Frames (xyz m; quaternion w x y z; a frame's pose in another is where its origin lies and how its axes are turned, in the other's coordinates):
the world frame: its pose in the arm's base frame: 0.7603 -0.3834 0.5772 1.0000 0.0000 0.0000 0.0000
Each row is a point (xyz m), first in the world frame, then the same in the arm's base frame.
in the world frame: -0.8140 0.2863 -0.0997
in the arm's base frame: -0.0537 -0.0971 0.4775
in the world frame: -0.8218 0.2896 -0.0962
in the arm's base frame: -0.0615 -0.0938 0.4810
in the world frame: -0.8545 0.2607 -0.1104
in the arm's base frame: -0.0942 -0.1227 0.4668
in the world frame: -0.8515 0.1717 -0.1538
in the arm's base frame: -0.0912 -0.2117 0.4234
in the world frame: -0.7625 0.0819 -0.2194
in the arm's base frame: -0.0022 -0.3015 0.3578
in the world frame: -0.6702 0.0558 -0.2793
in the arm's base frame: 0.0901 -0.3276 0.2979
